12 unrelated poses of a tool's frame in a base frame.
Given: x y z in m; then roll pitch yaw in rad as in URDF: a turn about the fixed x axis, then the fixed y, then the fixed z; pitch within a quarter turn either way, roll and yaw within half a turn.
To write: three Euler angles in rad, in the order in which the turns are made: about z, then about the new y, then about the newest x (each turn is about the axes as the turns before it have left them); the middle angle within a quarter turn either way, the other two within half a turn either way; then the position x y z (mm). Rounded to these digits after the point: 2 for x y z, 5 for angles.
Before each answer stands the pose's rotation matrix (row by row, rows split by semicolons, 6 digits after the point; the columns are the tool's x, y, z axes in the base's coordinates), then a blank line. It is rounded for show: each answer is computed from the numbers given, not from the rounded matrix.
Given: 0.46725, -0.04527, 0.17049, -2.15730, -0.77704, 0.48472
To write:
0.630859 0.774607 -0.044727; 0.332226 -0.217580 0.917761; 0.701172 -0.593837 -0.394607

0.48472, -0.77704, -2.15730, 467.25, -45.27, 170.49
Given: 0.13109, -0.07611, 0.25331, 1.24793, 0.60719, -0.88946
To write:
0.517252 0.587236 -0.622579; -0.637894 -0.220438 -0.737901; -0.570562 0.778820 0.260573

-0.88946, 0.60719, 1.24793, 131.09, -76.11, 253.31
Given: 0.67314, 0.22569, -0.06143, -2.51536, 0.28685, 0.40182
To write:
0.882745 0.164263 -0.440203; 0.375114 -0.810560 0.449759; -0.282932 -0.562148 -0.777135

0.40182, 0.28685, -2.51536, 673.14, 225.69, -61.43
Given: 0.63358, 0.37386, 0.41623, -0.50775, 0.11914, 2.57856
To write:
-0.839646 -0.417545 -0.347348; 0.529970 -0.769801 -0.355723; -0.118858 -0.482766 0.867646

2.57856, 0.11914, -0.50775, 633.58, 373.86, 416.23
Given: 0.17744, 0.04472, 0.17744, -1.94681, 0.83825, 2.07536
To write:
-0.323298 0.655759 -0.682245; 0.585427 -0.427835 -0.688645; -0.743474 -0.622042 -0.245581

2.07536, 0.83825, -1.94681, 177.44, 44.72, 177.44
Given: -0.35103, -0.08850, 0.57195, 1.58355, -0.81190, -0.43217
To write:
0.624855 -0.664172 -0.410405; -0.288214 0.292305 -0.911861; 0.725596 0.688065 -0.008776

-0.43217, -0.81190, 1.58355, -351.03, -88.50, 571.95
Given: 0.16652, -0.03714, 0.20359, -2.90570, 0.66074, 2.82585
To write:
-0.750508 0.438261 0.494635; 0.245169 0.879703 -0.407448; -0.613701 -0.184524 -0.767673

2.82585, 0.66074, -2.90570, 166.52, -37.14, 203.59
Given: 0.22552, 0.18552, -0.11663, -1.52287, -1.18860, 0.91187
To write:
0.228351 0.529561 -0.816958; 0.294880 0.762093 0.576420; 0.927848 -0.372531 0.017868

0.91187, -1.18860, -1.52287, 225.52, 185.52, -116.63
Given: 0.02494, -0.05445, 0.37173, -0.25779, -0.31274, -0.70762
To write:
0.723051 0.688153 -0.060353; -0.618497 0.683814 0.387118; 0.307667 -0.242578 0.920053

-0.70762, -0.31274, -0.25779, 24.94, -54.45, 371.73
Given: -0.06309, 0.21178, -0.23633, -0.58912, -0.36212, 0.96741
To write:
0.530635 -0.572924 -0.624648; 0.770018 0.633860 0.072753; 0.354258 -0.519596 0.777510

0.96741, -0.36212, -0.58912, -63.09, 211.78, -236.33
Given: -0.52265, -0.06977, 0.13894, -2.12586, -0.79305, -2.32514
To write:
-0.480515 -0.798706 0.362181; -0.511326 -0.080367 -0.855621; 0.712497 -0.596331 -0.369781

-2.32514, -0.79305, -2.12586, -522.65, -69.77, 138.94
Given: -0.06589, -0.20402, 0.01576, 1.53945, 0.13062, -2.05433
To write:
-0.460950 -0.032776 -0.886821; -0.877816 -0.129831 0.461068; -0.130249 0.990994 0.031074

-2.05433, 0.13062, 1.53945, -65.89, -204.02, 15.76
